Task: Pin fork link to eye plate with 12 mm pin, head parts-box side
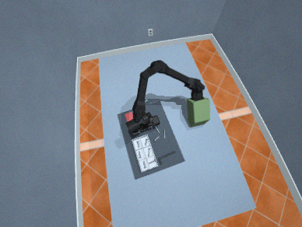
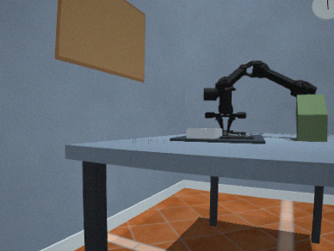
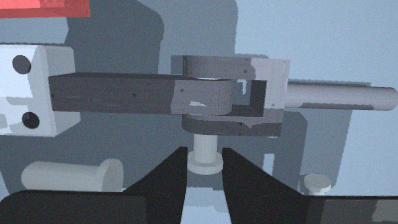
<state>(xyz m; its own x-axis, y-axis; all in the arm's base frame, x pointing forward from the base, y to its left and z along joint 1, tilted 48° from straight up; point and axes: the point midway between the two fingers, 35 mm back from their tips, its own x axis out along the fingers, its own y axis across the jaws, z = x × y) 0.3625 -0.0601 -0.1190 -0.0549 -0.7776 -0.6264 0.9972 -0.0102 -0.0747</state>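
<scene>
Now: hand 3 cm to the left of the eye plate, 3 cm above it and 2 cm short of it. Round my hand: thick headed pin: 7 cm ahead, 3 cm below, 2 cm to the left; dark mat: 6 cm to the left, 5 cm below; thin headed pin: 7 cm behind, 4 cm to the left, 4 cm below.
</scene>
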